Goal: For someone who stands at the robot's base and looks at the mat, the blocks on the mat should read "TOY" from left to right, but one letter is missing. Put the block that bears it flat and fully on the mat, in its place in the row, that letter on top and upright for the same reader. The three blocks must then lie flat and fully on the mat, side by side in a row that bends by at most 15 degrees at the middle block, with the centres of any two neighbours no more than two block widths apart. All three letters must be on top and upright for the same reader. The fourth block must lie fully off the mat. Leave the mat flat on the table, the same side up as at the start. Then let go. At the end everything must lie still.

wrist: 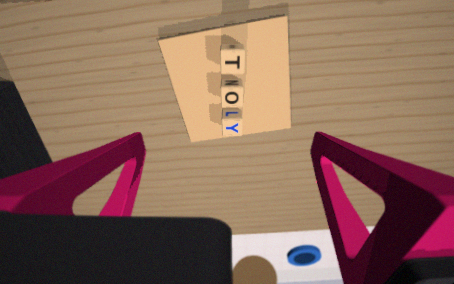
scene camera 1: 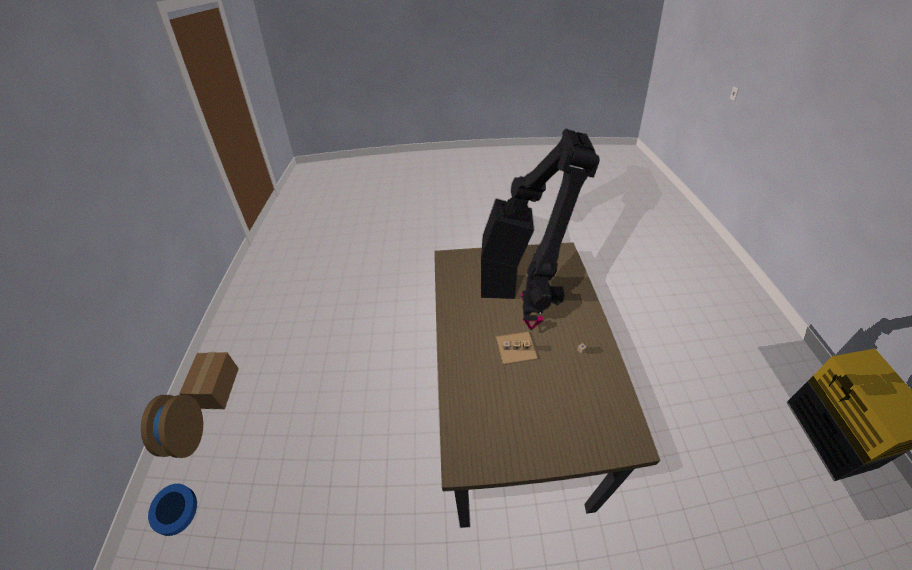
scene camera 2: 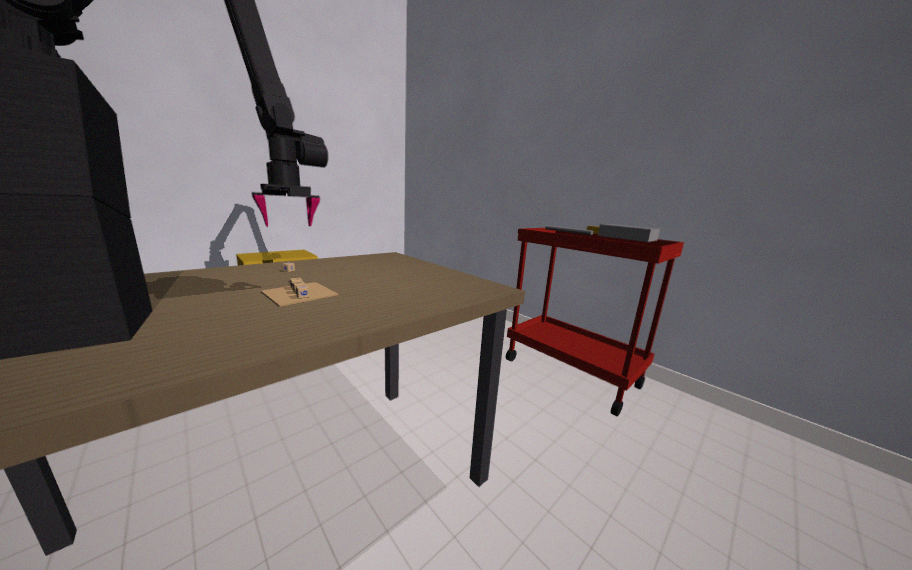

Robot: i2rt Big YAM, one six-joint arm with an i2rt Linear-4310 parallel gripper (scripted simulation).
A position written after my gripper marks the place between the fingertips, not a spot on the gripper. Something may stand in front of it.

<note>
I see my gripper (scene camera 2: 289, 226) and a tan mat (scene camera 2: 283, 296).
The tan mat shows as well in the wrist view (wrist: 193, 60) and in scene camera 1 (scene camera 1: 508, 356). My gripper also shows in the wrist view (wrist: 228, 141).
</note>
